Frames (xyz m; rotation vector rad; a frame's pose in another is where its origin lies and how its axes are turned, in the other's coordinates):
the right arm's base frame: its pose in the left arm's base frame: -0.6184 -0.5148 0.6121 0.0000 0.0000 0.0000
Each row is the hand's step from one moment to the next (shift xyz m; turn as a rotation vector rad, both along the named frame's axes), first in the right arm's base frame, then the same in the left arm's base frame.
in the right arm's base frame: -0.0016 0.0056 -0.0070 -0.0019 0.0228 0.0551
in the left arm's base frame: -0.0016 0.0056 -0.0070 -0.0019 0.0228 0.0551
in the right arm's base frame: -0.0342 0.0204 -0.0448 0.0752 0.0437 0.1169
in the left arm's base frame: -0.0342 0.0204 -0.0448 0.0752 0.0437 0.1169
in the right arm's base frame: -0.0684 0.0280 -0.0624 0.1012 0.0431 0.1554
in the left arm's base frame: -0.0684 0.0280 -0.0624 0.1012 0.0431 0.1554
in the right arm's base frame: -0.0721 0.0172 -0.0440 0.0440 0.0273 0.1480
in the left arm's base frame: -0.0721 0.0172 -0.0440 0.0440 0.0273 0.1480
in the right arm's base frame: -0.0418 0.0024 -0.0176 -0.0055 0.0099 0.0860
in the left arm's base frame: -0.0418 0.0024 -0.0176 -0.0055 0.0099 0.0860
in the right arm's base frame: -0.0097 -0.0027 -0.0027 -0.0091 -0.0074 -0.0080
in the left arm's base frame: -0.0097 -0.0027 -0.0027 -0.0091 -0.0074 -0.0080
